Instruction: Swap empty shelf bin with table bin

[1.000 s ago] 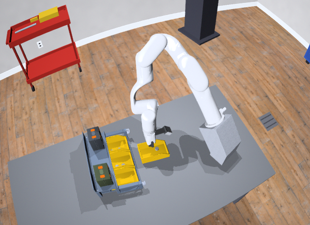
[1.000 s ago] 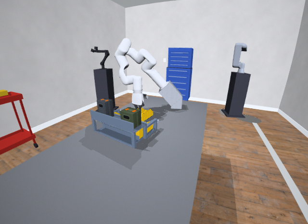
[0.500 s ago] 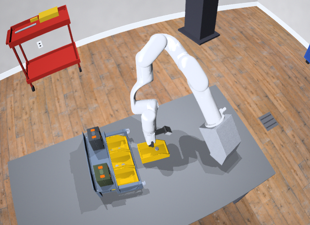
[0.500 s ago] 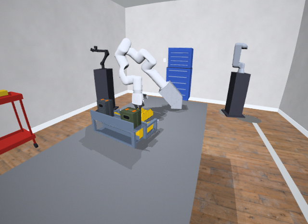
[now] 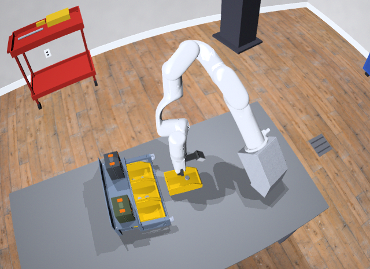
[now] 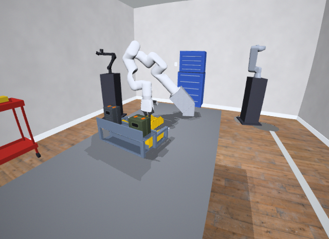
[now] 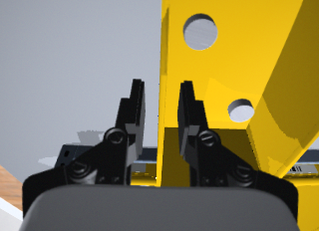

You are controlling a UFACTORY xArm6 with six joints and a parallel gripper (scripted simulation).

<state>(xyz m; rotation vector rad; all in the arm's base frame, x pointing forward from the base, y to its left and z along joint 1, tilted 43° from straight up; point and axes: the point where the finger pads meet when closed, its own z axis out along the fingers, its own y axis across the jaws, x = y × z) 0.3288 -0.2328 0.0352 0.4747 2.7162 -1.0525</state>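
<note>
The shelf lip is 140 mm ahead of my hand, 20 mm to the left of it and 50 mm below it. From my hand the other things lie so: olive box (360 mm ahead, 50 mm to the left, 90 mm above); then dark grey box (270 mm ahead, 160 mm to the right, 100 mm above).
</note>
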